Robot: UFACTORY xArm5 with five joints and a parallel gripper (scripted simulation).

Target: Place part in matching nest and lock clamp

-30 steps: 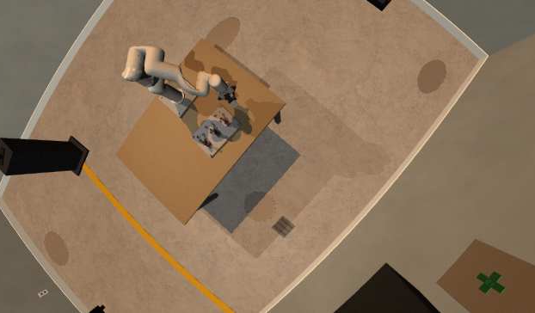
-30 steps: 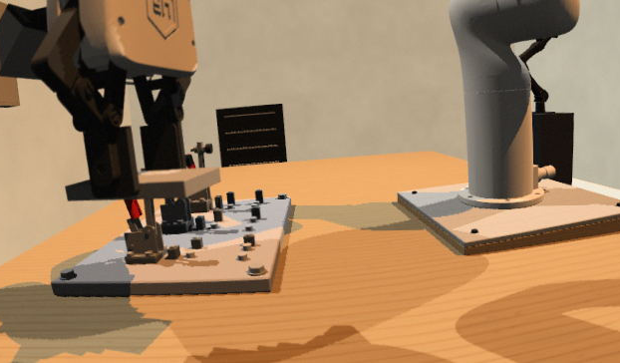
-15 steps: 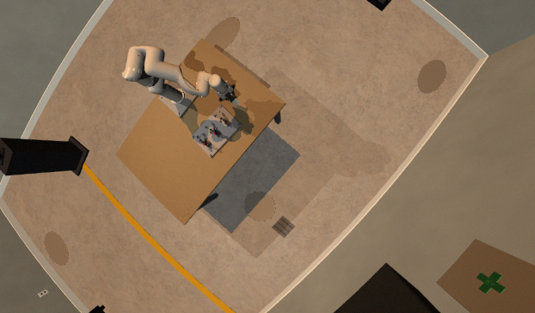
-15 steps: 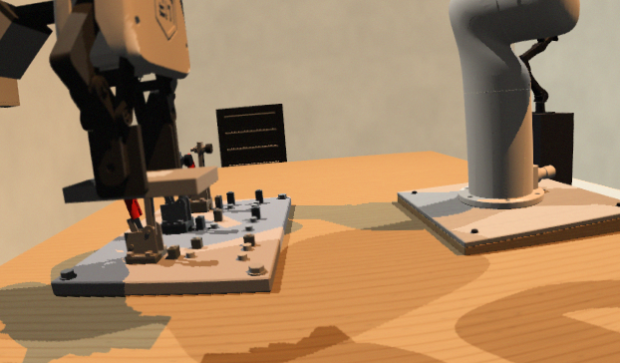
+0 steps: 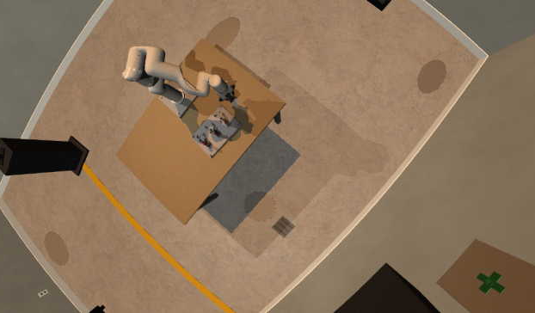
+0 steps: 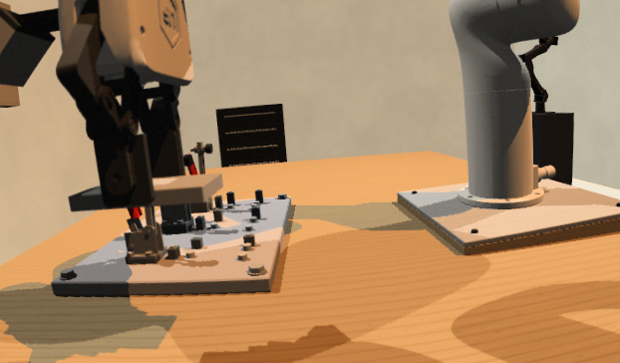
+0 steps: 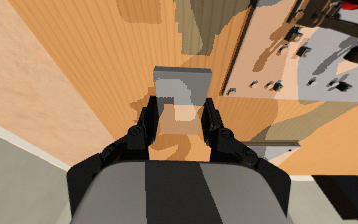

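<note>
Right now my hand is 50 mm short of the clamp, 170 mm to the left of it and 80 mm above it. The rest, counted from my hand: fixture plate (10 mm behind, 270 mm to the right, 130 mm below); then flat tan part (20 mm below).
</note>
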